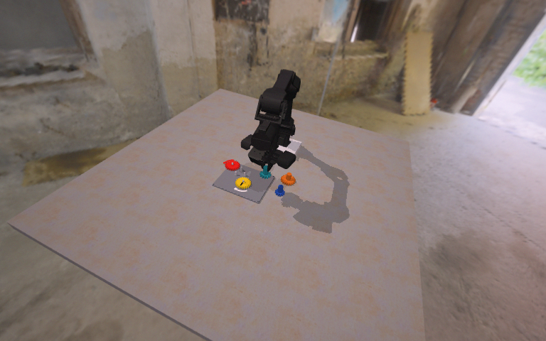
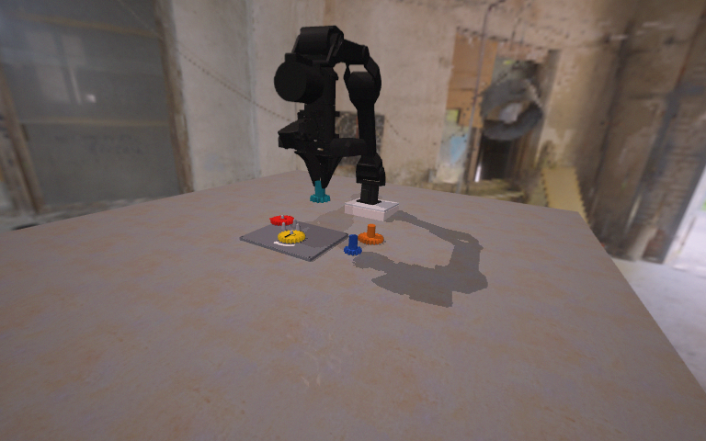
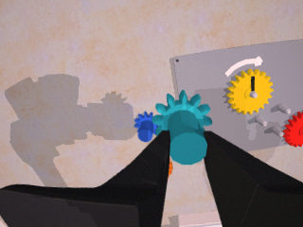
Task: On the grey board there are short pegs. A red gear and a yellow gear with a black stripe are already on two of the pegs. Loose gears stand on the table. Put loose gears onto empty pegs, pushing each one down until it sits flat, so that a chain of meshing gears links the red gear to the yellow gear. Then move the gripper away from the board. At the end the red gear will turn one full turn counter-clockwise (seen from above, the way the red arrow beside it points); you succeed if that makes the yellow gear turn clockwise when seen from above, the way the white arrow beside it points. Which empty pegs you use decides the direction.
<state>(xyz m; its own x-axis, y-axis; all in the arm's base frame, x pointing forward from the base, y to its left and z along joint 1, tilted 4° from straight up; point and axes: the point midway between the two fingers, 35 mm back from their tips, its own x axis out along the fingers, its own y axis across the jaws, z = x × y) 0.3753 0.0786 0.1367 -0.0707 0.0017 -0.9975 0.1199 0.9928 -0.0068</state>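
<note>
The red gear is 21 cm to the right of my gripper tip, 14 cm below it and 10 cm behind it. From my gripper tip the other things lie so: white arrow 15 cm below, 10 cm to the right, 1 cm ahead; blue gear 14 cm below, 7 cm behind, 5 cm to the left; teal gear 1 cm below.
</note>
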